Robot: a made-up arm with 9 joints. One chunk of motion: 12 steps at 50 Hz.
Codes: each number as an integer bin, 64 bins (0 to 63) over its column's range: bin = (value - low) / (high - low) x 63, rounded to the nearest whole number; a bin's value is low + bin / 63 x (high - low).
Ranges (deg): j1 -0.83..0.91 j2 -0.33..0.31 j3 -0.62..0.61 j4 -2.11..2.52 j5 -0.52..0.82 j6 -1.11..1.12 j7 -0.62..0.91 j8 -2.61..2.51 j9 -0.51..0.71
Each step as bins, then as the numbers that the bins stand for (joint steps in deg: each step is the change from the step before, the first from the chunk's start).
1 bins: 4 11 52 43 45 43 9 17 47
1 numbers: -0.720 -0.218 0.395 1.050 0.437 0.412 -0.401 -1.228 0.400
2 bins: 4 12 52 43 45 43 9 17 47
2 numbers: -0.720 -0.208 0.395 1.050 0.437 0.412 -0.401 -1.228 0.400
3 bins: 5 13 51 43 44 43 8 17 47
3 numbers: -0.692 -0.198 0.376 1.050 0.416 0.412 -0.426 -1.228 0.400
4 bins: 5 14 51 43 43 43 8 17 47
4 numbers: -0.692 -0.188 0.376 1.050 0.395 0.412 -0.426 -1.228 0.400
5 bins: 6 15 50 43 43 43 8 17 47
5 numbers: -0.664 -0.178 0.356 1.050 0.395 0.412 -0.426 -1.228 0.400
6 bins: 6 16 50 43 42 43 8 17 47
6 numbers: -0.664 -0.167 0.356 1.050 0.373 0.412 -0.426 -1.228 0.400
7 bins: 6 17 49 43 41 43 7 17 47
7 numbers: -0.664 -0.157 0.337 1.050 0.352 0.412 -0.450 -1.228 0.400
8 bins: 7 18 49 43 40 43 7 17 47
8 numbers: -0.637 -0.147 0.337 1.050 0.331 0.412 -0.450 -1.228 0.400
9 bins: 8 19 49 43 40 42 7 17 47
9 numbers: -0.609 -0.137 0.337 1.050 0.331 0.377 -0.450 -1.228 0.400
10 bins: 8 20 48 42 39 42 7 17 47
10 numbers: -0.609 -0.127 0.317 0.977 0.310 0.377 -0.450 -1.228 0.400
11 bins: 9 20 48 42 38 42 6 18 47
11 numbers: -0.581 -0.127 0.317 0.977 0.288 0.377 -0.474 -1.147 0.400
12 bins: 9 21 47 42 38 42 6 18 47
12 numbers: -0.581 -0.117 0.298 0.977 0.288 0.377 -0.474 -1.147 0.400
